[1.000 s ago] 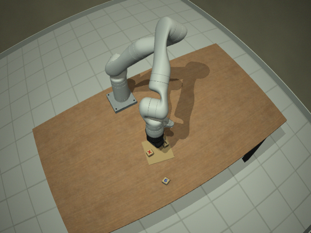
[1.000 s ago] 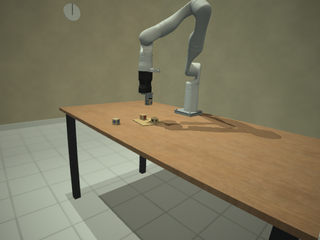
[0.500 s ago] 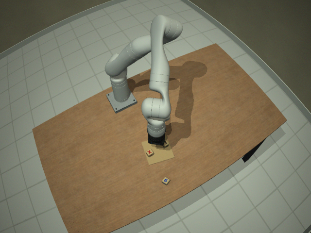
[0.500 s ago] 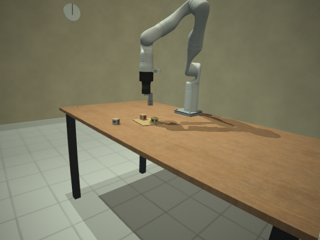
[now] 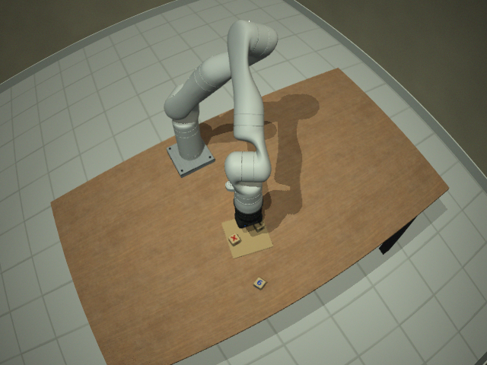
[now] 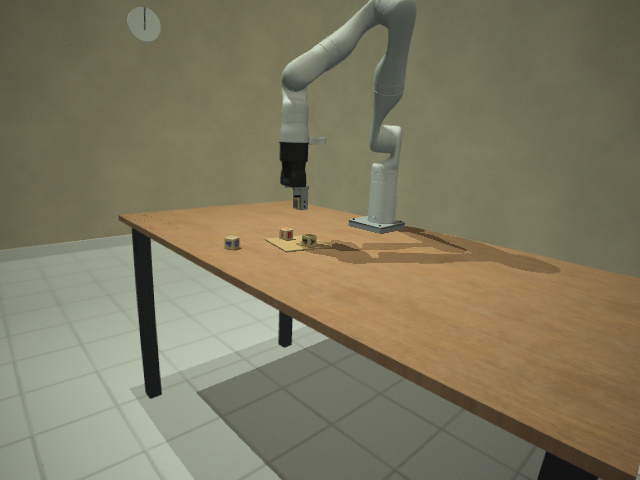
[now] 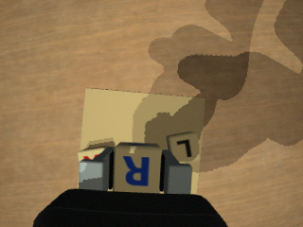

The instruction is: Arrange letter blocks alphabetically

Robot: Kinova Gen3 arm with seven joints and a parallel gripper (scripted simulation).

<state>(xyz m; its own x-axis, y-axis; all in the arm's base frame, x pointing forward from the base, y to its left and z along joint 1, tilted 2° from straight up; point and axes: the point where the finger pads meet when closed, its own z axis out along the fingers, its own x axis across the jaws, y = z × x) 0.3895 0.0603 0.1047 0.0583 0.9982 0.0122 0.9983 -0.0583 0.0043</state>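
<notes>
Now: hand 120 mm above the mat. From my hand the other things lie so: block 190 mm ahead, 40 mm to the right, 100 mm below.
</notes>
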